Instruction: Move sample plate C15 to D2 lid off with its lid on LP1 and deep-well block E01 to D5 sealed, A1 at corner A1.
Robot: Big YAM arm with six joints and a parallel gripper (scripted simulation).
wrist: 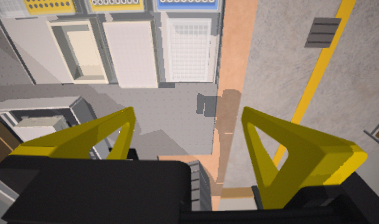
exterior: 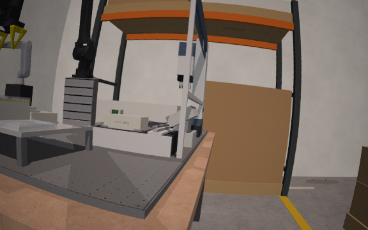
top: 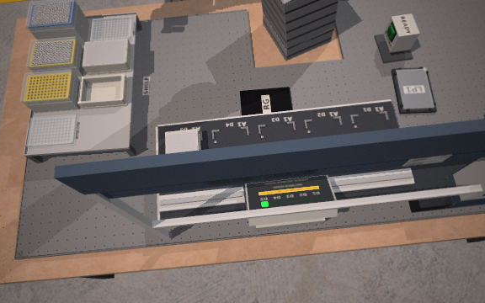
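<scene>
The sample plate C15 is 230 mm below my hand and 10 mm to the left of it. Also, from my hand: reservoir (230 mm below, 210 mm ahead, 40 mm to the right); then shelf (240 mm below, 150 mm ahead, 100 mm to the right); then shelf label (300 mm below, 180 mm ahead, 70 mm to the left).
</scene>
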